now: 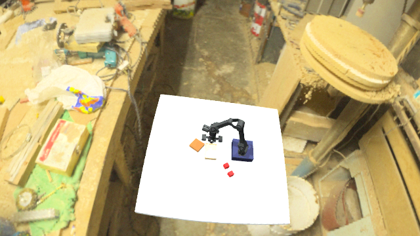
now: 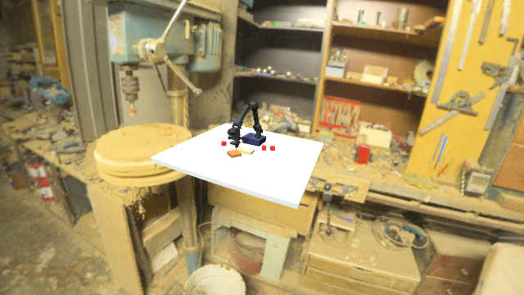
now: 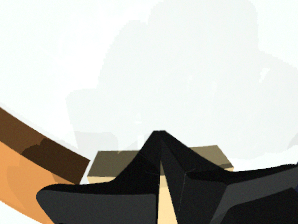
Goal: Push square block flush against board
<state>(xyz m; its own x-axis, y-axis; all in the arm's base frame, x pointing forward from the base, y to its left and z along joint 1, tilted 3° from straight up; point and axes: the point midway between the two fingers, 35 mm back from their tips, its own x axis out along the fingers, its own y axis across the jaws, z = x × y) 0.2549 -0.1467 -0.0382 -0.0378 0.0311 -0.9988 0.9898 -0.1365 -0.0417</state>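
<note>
The cream board lies 1 cm ahead of my gripper tip, 10 cm to the left of it and 1 cm above it. From my gripper tip the other things lie so: orange square block (13 cm ahead, 2 cm to the left, 1 cm above).
</note>
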